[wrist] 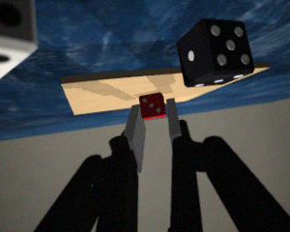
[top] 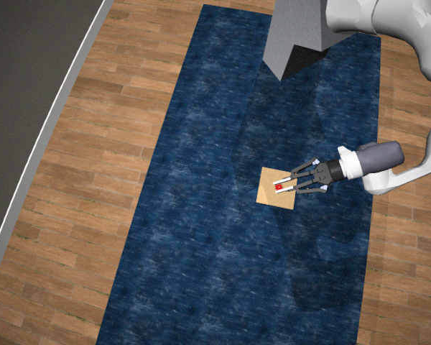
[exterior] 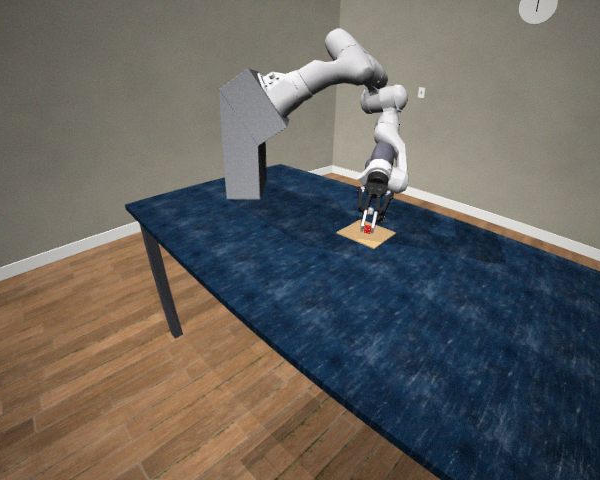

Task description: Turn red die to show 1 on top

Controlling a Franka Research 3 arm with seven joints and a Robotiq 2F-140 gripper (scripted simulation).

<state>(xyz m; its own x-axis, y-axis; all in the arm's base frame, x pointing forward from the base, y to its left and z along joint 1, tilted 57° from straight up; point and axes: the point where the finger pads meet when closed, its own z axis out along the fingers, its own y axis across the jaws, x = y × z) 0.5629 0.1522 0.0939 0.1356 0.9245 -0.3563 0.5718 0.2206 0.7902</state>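
My hand is 1 cm short of the red die, 1 cm to the left of it and 2 cm above it. From my hand the other things lie so: white die 12 cm behind, 9 cm to the left, 3 cm below; then black die 5 cm behind, 9 cm to the left, 3 cm below; then tan mat 1 cm ahead, 1 cm to the right, 3 cm below.
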